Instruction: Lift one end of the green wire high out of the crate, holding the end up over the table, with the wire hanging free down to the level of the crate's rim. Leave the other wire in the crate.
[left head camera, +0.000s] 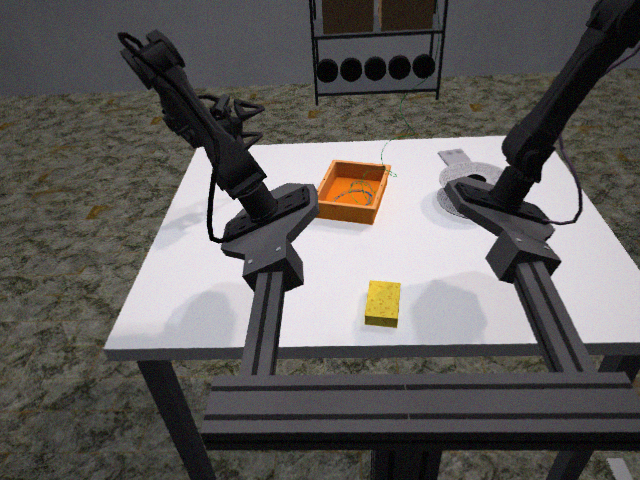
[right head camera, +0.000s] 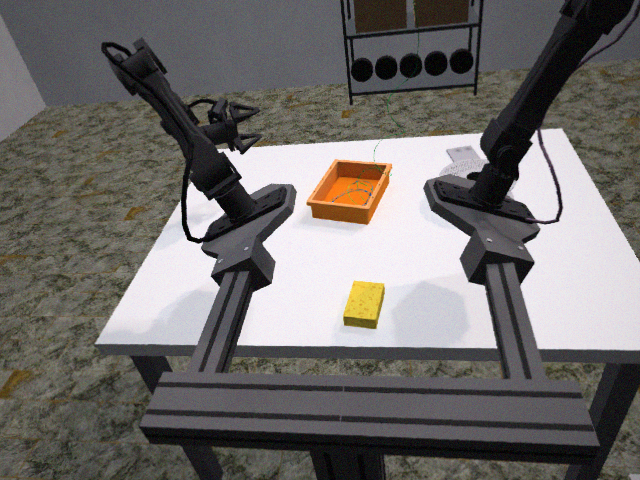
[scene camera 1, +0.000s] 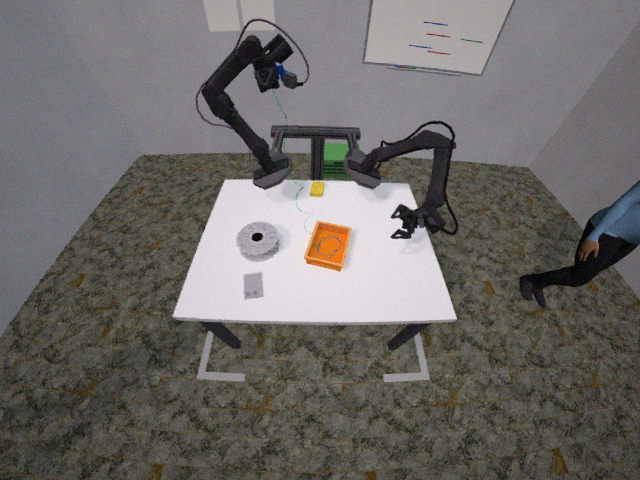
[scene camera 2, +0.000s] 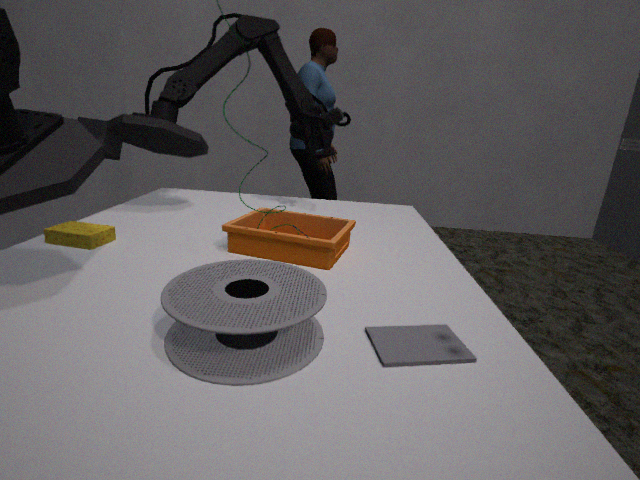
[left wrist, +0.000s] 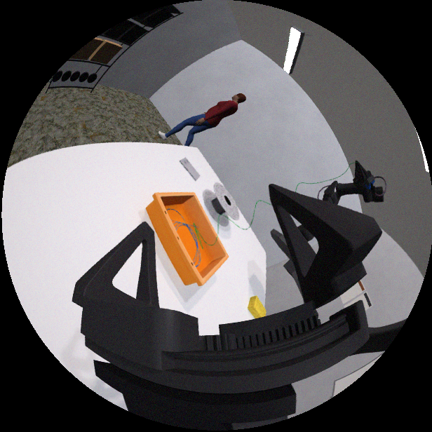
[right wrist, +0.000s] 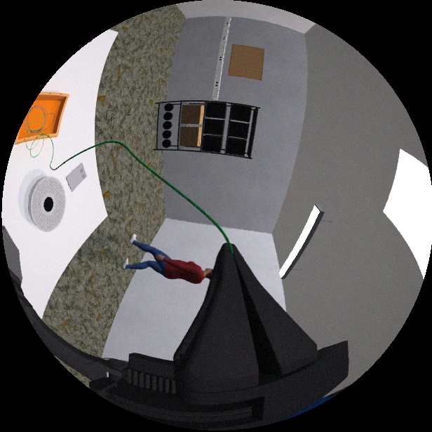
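Where they show: left gripper, fingertip midpoint: (left head camera: 263, 121) (right head camera: 260, 122) (scene camera 1: 391, 228) (scene camera 2: 328, 136); right gripper, fingertip midpoint: (scene camera 1: 265, 86); left arm's base, origin of the base link: (left head camera: 267, 215) (right head camera: 246, 216) (scene camera 1: 363, 170); right arm's base, origin of the base link: (left head camera: 501, 205) (right head camera: 482, 203) (scene camera 1: 271, 169).
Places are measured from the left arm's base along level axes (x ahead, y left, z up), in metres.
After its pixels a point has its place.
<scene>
My right gripper (scene camera 1: 269, 85) {x 0.200, y -0.434, z 0.467 m} (right wrist: 225, 248) is shut on one end of the green wire (scene camera 2: 224, 108) {x 0.230, y -0.341, z 0.067 m} (right wrist: 175, 189), high above the table at the picture's left in scene camera 1. The wire runs down in bends to the orange crate (left head camera: 343, 212) {x 0.242, y -0.178, z -0.180 m} (right head camera: 338, 213) {x 0.243, y -0.177, z -0.184 m} (scene camera 2: 281, 249) {x 0.328, y -0.295, z -0.185 m}. A green loop pokes out over the crate's rim, and more green coils lie inside. The blue wire (left wrist: 199, 248) lies coiled in the crate. My left gripper (left head camera: 262, 122) {x 0.423, y 0.021, z 0.019 m} (right head camera: 258, 122) {x 0.423, y 0.021, z 0.019 m} (scene camera 1: 394, 225) {x 0.423, y 0.021, z 0.019 m} (left wrist: 204, 209) is open and empty, to one side of the crate.
A grey spool (scene camera 1: 268, 240) {x 0.325, y -0.499, z -0.146 m} (scene camera 2: 191, 304) {x 0.246, y -0.600, z -0.145 m} and a flat grey plate (scene camera 1: 253, 286) {x 0.529, y -0.564, z -0.205 m} (scene camera 2: 413, 343) {x 0.515, y -0.570, z -0.205 m} lie on the white table (scene camera 1: 356, 304) {x 0.641, y -0.127, z -0.211 m}. A yellow sponge (left head camera: 382, 299) {x -0.094, y -0.232, z -0.181 m} (right head camera: 366, 300) {x -0.095, y -0.239, z -0.181 m} lies near the arm bases. A person (scene camera 1: 615, 232) (scene camera 2: 318, 82) stands beyond the table.
</scene>
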